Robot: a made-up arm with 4 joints. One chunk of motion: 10 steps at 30 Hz.
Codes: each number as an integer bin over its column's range. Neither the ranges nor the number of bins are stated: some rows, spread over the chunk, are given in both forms.
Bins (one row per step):
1: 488 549 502 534 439 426
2: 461 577 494 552 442 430
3: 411 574 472 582 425 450
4: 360 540 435 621 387 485
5: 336 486 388 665 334 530
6: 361 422 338 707 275 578
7: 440 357 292 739 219 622
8: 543 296 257 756 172 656
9: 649 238 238 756 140 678
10: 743 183 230 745 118 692
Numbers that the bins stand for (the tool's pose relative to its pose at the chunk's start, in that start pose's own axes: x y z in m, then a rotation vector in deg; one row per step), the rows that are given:
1: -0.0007 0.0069 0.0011 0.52 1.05 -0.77
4: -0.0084 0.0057 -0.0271 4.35 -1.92 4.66
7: -0.0036 -0.0200 -0.0872 9.55 -11.50 17.28
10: 0.0146 -0.0444 -0.1133 9.81 -17.27 23.73
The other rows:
2: -0.0023 0.0109 -0.0023 1.31 1.22 -0.40
3: -0.0053 0.0104 -0.0116 2.63 0.25 1.44
5: -0.0098 -0.0019 -0.0469 6.29 -4.94 8.81
6: -0.0083 -0.0109 -0.0679 8.14 -8.31 13.23
8: 0.0026 -0.0285 -0.1020 10.30 -14.19 20.41
9: 0.0090 -0.0366 -0.1099 10.30 -16.01 22.44

